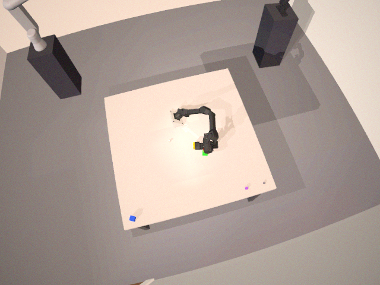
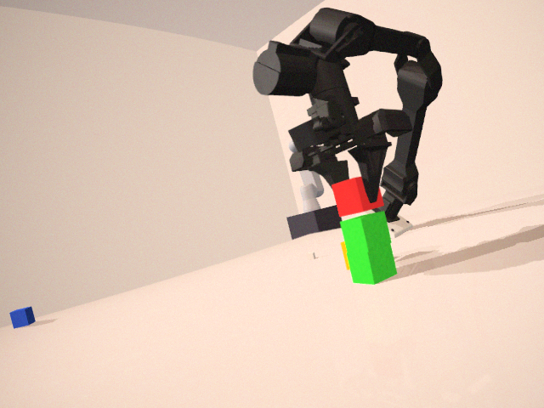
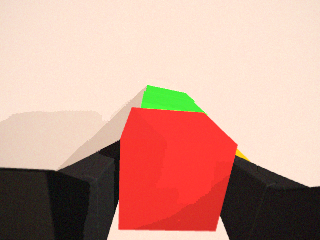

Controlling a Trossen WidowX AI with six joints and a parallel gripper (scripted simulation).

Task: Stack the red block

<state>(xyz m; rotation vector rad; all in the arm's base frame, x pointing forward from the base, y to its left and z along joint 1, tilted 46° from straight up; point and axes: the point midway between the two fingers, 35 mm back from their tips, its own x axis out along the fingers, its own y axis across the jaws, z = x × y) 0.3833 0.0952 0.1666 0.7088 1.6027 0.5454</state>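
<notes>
The yellow block lies 80 mm below my gripper tip, 80 mm behind it and 70 mm to the right of it. Round my gripper tip: small purple piece 370 mm ahead, 260 mm to the left, 90 mm below; red block 10 mm above; blue block 690 mm to the right, 440 mm ahead, 80 mm below.
</notes>
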